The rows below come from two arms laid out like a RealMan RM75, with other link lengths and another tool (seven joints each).
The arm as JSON. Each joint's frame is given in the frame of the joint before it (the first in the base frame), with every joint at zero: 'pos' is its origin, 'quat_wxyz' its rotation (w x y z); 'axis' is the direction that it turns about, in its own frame. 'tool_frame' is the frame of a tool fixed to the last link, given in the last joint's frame.
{
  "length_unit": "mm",
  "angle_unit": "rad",
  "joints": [
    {
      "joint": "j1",
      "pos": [
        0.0,
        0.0,
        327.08
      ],
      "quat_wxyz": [
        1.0,
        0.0,
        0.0,
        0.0
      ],
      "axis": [
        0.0,
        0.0,
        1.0
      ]
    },
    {
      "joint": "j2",
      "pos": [
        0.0,
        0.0,
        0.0
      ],
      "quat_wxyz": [
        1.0,
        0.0,
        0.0,
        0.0
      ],
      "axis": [
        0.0,
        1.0,
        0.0
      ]
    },
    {
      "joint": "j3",
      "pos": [
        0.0,
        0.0,
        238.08
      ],
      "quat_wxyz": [
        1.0,
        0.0,
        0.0,
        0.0
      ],
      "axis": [
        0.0,
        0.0,
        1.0
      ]
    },
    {
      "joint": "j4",
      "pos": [
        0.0,
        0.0,
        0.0
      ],
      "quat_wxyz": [
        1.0,
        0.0,
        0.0,
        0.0
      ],
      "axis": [
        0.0,
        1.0,
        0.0
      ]
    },
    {
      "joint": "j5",
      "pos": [
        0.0,
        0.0,
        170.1
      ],
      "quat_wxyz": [
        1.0,
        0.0,
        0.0,
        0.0
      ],
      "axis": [
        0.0,
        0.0,
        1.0
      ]
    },
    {
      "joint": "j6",
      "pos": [
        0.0,
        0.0,
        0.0
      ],
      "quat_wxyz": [
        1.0,
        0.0,
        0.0,
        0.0
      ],
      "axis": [
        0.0,
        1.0,
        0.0
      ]
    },
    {
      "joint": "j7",
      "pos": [
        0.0,
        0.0,
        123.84
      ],
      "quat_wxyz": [
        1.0,
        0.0,
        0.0,
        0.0
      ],
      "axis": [
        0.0,
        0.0,
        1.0
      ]
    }
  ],
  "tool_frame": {
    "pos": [
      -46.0,
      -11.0,
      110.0
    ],
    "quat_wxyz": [
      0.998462,
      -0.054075,
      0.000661,
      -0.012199
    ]
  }
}
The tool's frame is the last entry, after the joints.
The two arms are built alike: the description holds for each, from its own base.
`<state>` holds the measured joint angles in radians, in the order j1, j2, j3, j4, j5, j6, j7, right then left.
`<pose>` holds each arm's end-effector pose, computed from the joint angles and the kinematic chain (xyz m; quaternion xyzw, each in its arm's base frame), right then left.
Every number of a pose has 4 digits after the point. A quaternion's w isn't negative.
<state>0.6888 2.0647 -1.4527 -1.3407 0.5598 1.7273 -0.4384 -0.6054 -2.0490 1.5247 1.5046 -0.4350 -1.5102 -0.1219</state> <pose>0.1845 0.3394 -0.0002 -0.9091 0.3503 -0.2152 0.0672 -0.2322 0.3151 0.0349 -0.8029 -0.5295 0.0811 0.2615</pose>
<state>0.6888 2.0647 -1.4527 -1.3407 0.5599 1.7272 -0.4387 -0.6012 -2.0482 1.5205 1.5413 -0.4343 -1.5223 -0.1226</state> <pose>0.1845 0.3394 -0.0002 -0.9092 0.3502 -0.2151 0.0671 -0.2272 0.3167 0.0385 -0.8066 -0.5230 0.0740 0.2654</pose>
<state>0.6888 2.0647 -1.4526 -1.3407 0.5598 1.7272 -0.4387 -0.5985 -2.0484 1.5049 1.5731 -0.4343 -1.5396 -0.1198</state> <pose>0.1845 0.3395 -0.0002 -0.9092 0.3502 -0.2151 0.0672 -0.2232 0.3179 0.0430 -0.8079 -0.5203 0.0671 0.2685</pose>
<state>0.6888 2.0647 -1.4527 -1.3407 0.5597 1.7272 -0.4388 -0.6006 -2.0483 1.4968 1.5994 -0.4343 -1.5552 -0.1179</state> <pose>0.1845 0.3395 -0.0002 -0.9092 0.3501 -0.2152 0.0672 -0.2188 0.3189 0.0463 -0.8108 -0.5153 0.0629 0.2705</pose>
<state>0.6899 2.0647 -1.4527 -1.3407 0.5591 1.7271 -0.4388 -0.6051 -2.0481 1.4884 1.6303 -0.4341 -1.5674 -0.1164</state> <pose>0.1843 0.3397 -0.0002 -0.9093 0.3496 -0.2153 0.0676 -0.2124 0.3216 0.0500 -0.8150 -0.5074 0.0555 0.2743</pose>
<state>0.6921 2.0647 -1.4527 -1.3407 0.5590 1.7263 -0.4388 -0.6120 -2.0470 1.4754 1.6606 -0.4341 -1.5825 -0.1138</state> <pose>0.1835 0.3403 -0.0001 -0.9098 0.3485 -0.2150 0.0681 -0.2060 0.3246 0.0547 -0.8187 -0.4998 0.0481 0.2785</pose>
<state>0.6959 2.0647 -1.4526 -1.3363 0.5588 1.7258 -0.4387 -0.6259 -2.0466 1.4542 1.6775 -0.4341 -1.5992 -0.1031</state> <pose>0.1831 0.3407 -0.0005 -0.9097 0.3483 -0.2157 0.0677 -0.2005 0.3281 0.0595 -0.8220 -0.4932 0.0431 0.2813</pose>
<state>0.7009 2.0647 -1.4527 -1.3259 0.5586 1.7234 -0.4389 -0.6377 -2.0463 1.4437 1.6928 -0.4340 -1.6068 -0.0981</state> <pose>0.1836 0.3409 -0.0013 -0.9092 0.3492 -0.2169 0.0664 -0.1947 0.3315 0.0625 -0.8259 -0.4856 0.0376 0.2841</pose>
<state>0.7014 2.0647 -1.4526 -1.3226 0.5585 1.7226 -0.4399 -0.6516 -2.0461 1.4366 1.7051 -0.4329 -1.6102 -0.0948</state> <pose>0.1840 0.3408 -0.0016 -0.9090 0.3496 -0.2174 0.0658 -0.1884 0.3355 0.0649 -0.8301 -0.4770 0.0319 0.2872</pose>
